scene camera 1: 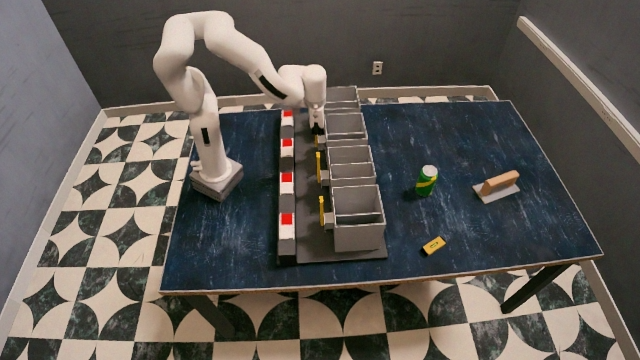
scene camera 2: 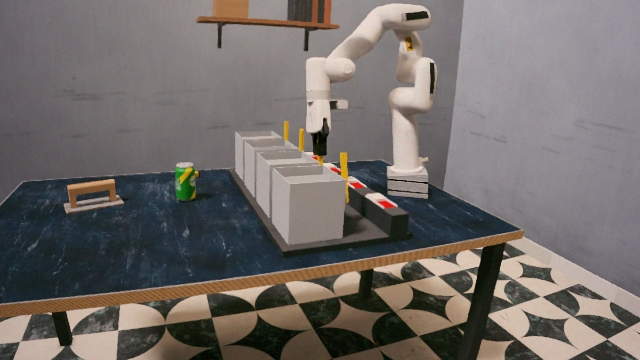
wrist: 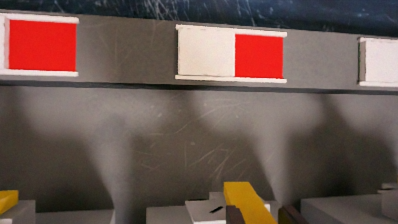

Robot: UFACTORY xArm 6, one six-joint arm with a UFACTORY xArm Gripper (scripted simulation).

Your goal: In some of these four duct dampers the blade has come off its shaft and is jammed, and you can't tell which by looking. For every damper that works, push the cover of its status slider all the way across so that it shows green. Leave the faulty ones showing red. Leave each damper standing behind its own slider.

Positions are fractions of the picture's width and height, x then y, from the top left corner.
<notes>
In view: a white cover (wrist: 0.51,0.23).
</notes>
